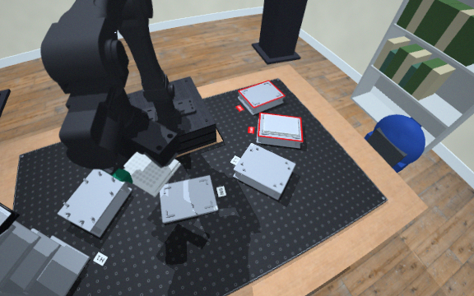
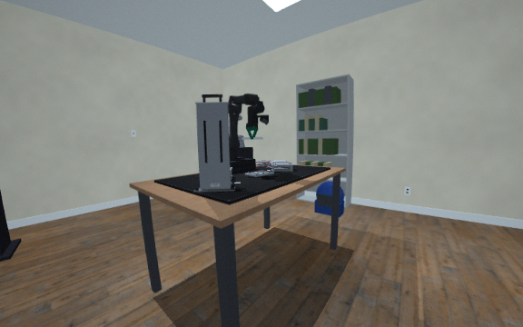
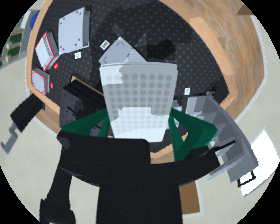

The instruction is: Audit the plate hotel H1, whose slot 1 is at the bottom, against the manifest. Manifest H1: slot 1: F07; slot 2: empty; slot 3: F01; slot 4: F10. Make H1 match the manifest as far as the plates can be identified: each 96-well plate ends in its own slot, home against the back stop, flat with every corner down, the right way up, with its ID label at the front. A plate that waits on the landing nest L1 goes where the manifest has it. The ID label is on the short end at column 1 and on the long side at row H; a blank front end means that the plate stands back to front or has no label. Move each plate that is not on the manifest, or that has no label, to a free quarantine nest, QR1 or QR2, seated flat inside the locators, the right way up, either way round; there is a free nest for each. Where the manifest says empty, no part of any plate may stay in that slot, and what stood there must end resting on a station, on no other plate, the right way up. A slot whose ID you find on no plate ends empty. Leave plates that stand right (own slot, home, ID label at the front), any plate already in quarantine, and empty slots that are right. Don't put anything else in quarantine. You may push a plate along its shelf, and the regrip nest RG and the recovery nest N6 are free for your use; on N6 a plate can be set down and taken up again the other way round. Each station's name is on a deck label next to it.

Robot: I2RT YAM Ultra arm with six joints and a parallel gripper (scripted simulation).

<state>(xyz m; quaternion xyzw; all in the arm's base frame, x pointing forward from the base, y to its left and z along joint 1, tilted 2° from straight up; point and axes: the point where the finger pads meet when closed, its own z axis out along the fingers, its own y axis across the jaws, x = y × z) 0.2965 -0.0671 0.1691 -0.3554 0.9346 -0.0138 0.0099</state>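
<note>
Right now my hand is 170 mm to the right of the N6 label and 240 mm above it. Round my hand: plate hotel H1: 120 mm ahead, 370 mm to the right, 50 mm below; then H1 deck label: 90 mm ahead, 210 mm to the right, 240 mm below; then red-framed quarantine nest: 350 mm behind, 470 mm to the left, 210 mm below.
</note>
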